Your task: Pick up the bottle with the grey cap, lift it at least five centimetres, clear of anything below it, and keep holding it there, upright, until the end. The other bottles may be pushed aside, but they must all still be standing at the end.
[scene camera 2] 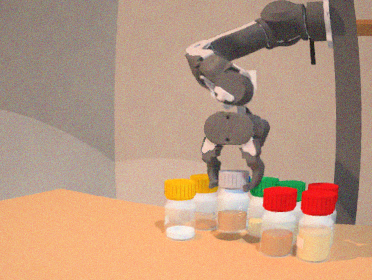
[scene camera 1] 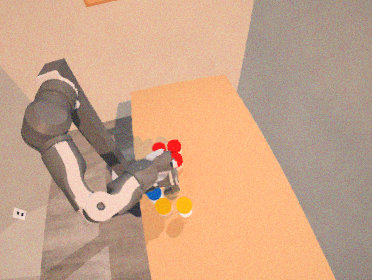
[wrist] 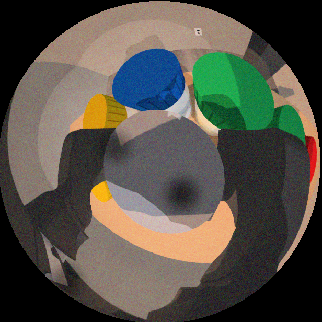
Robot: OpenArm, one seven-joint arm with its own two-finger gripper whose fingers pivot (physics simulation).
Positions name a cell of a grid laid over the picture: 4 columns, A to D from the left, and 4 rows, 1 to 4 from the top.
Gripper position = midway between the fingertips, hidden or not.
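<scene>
My gripper (scene camera 2: C3) is visible in scene camera 2, and my gripper (wrist: C3) in the wrist view. Scene camera 2 shows a yellow-capped bottle (scene camera 2: B4), a green-capped bottle (scene camera 2: C4), a red-capped bottle (scene camera 2: C4) and a grey-capped bottle (scene camera 2: C3). The wrist view shows a blue-capped bottle (wrist: B1) and the grey-capped bottle (wrist: C3). The wrist view does not show the red-capped bottle, hidden by my gripper.
</scene>
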